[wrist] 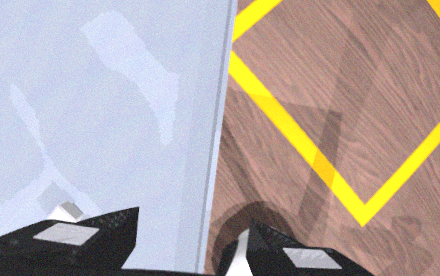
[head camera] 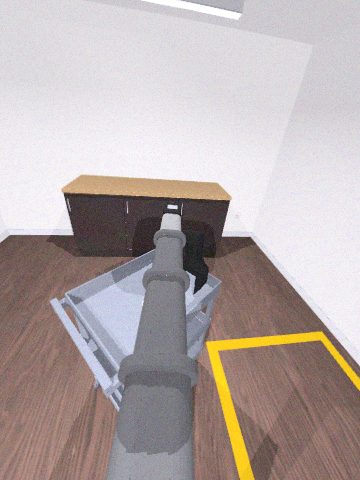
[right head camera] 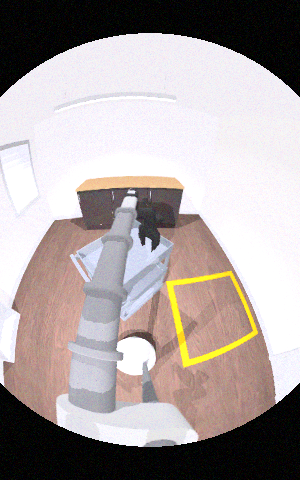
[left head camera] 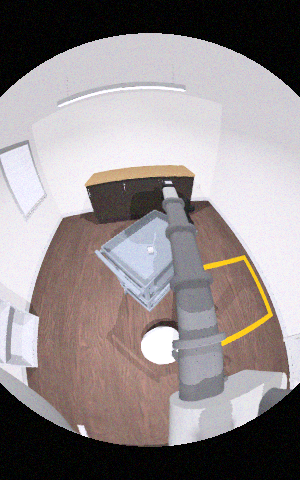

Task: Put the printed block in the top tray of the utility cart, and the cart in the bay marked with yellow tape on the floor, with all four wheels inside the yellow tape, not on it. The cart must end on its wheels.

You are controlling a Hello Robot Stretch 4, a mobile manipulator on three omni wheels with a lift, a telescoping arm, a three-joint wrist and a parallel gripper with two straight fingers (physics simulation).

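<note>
The small white printed block (left head camera: 150, 249) (wrist: 67, 211) lies in the top tray (head camera: 110, 307) (left head camera: 132, 257) (wrist: 150, 185) of the grey-blue utility cart. The cart's handle bar (head camera: 80, 345) is at its near left. The cart appears upright, turned diagonally, left of the yellow-taped bay (head camera: 265, 341) (left head camera: 225, 262) (right head camera: 177, 325) (wrist: 298, 142). Its wheels are mostly hidden. My gripper (head camera: 198, 290) (right head camera: 149, 247) (wrist: 193, 232) is open and empty, above the tray's right side. In the wrist view the tray's edge runs between the fingers, and the block shows beyond the left finger.
A dark cabinet (head camera: 100, 215) (left head camera: 110, 200) (right head camera: 97, 207) with a wooden top stands behind the cart. A white round disc (left head camera: 157, 345) (right head camera: 136, 357) is nearer than the cart. A white open bin (left head camera: 22, 335) stands at the left. A wall runs along the bay's right side.
</note>
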